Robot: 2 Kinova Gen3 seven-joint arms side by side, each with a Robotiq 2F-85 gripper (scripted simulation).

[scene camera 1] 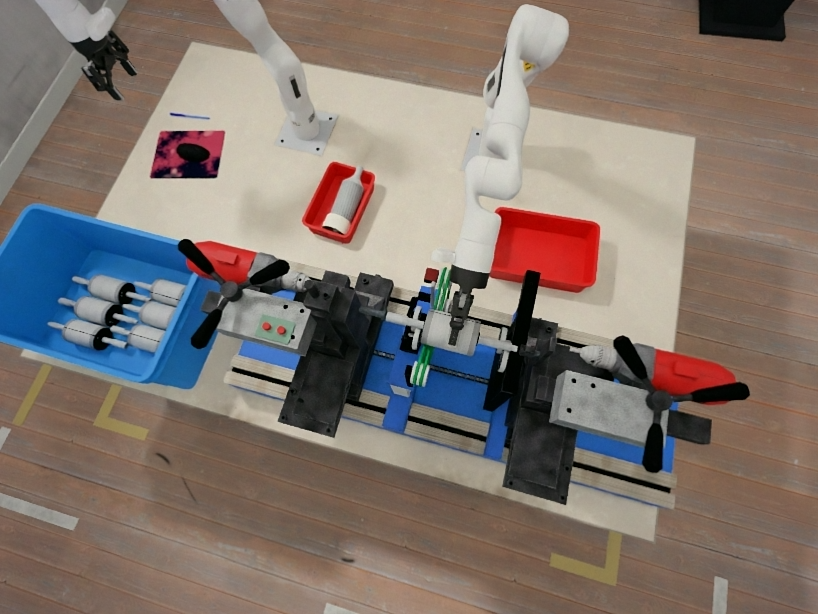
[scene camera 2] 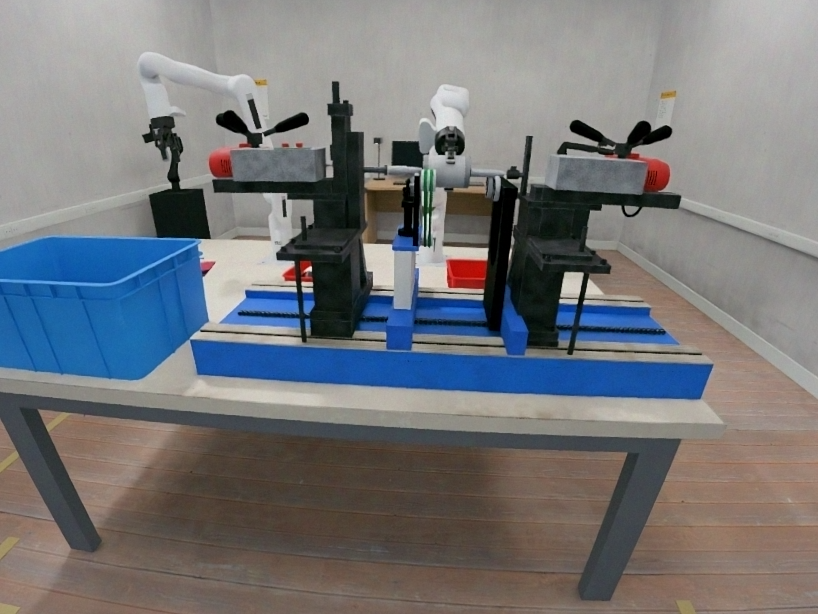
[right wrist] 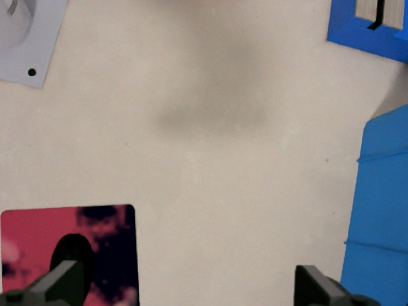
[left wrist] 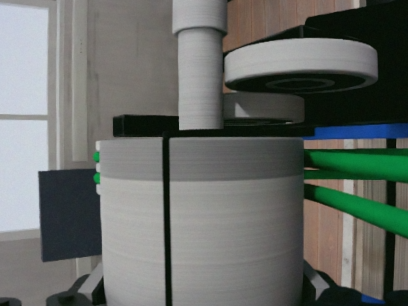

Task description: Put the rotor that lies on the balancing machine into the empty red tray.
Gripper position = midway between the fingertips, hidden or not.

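A red tray (scene camera 1: 322,202) is here, and so is another red tray (scene camera 1: 564,250). I also see a mouse mat (scene camera 1: 167,164), although in the left wrist view the mat is out of frame. Then there is a blue bin (scene camera 2: 102,332); my right wrist view shows me the bin (right wrist: 365,268) too, while in the left wrist view the bin is out of frame. As for my own hands, I can see my left gripper (scene camera 1: 452,342), which scene camera 2 also shows, the left gripper (scene camera 2: 449,177), and the left wrist view has the left gripper (left wrist: 202,284). My right gripper (scene camera 1: 127,87) is visible as well. Scene camera 2 shows the right gripper (scene camera 2: 172,161), and in the right wrist view I find the right gripper (right wrist: 189,287).
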